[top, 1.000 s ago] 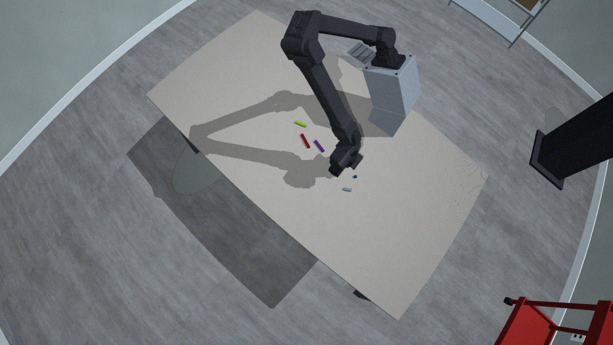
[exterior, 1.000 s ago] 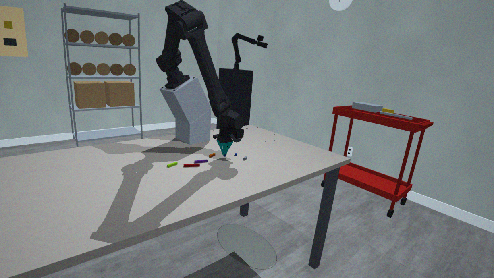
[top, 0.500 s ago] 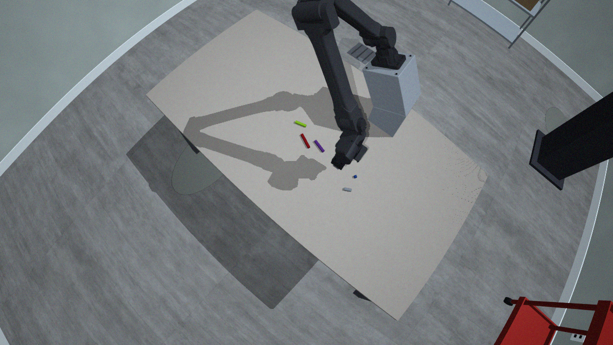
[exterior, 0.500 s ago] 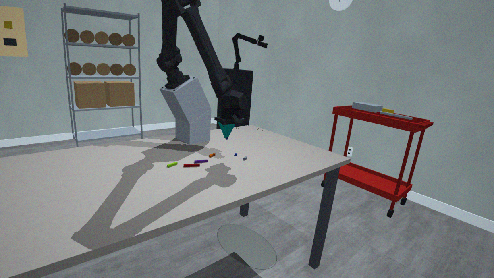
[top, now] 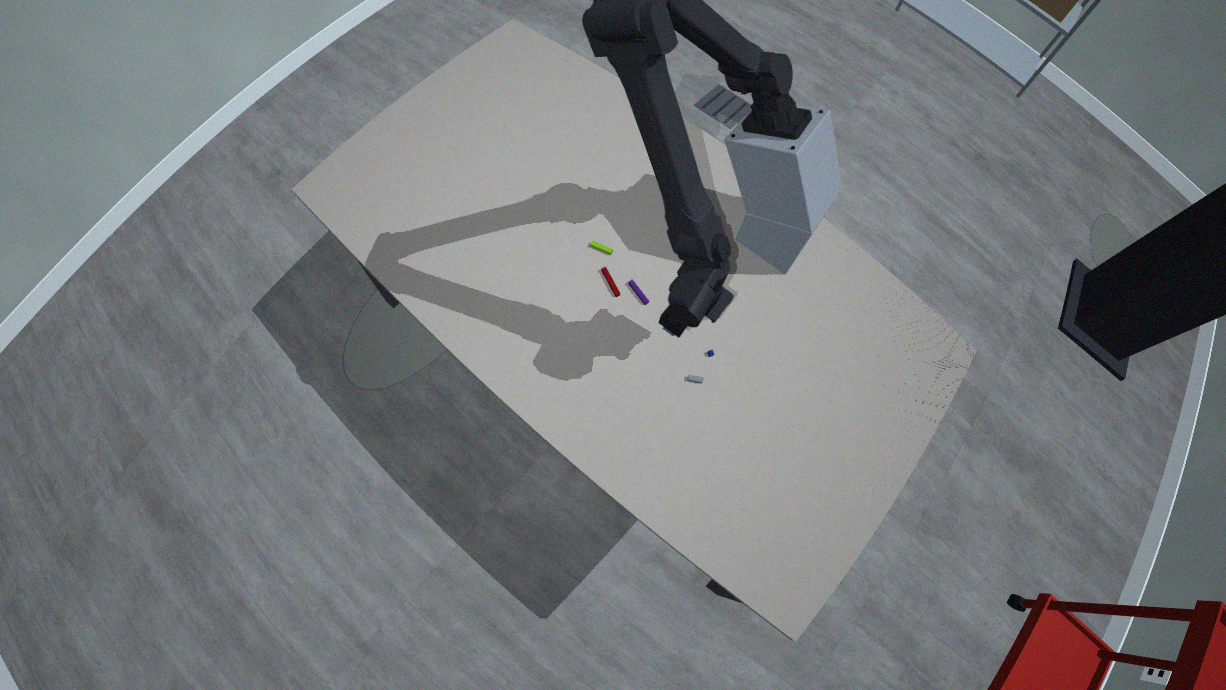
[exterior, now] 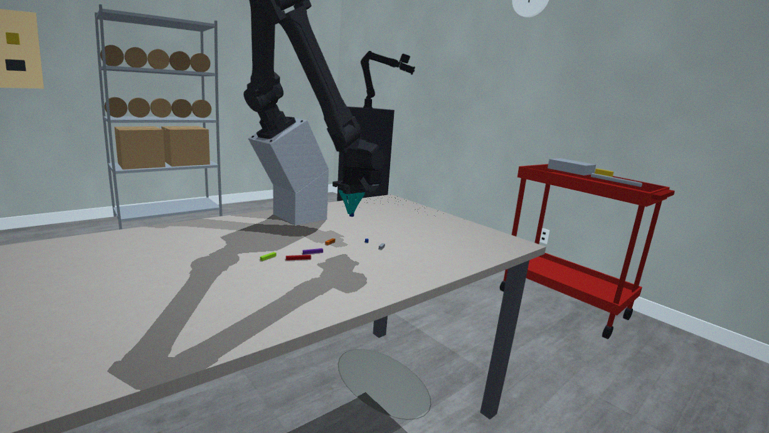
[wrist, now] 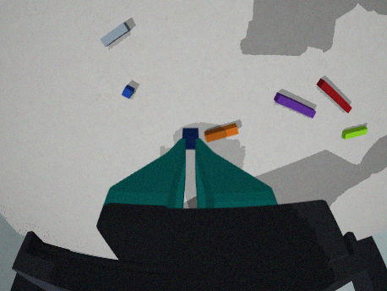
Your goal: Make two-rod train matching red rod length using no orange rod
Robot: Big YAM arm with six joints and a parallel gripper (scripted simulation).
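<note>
Right now my hand is 19 cm to the left of the red rod and 11 cm above it. The rest, counted from my hand: grey rod (11 cm below, 7 cm to the left, 7 cm ahead); orange rod (11 cm below, 5 cm behind, 3 cm to the right); purple rod (13 cm to the right, 11 cm below, 2 cm behind).
</note>
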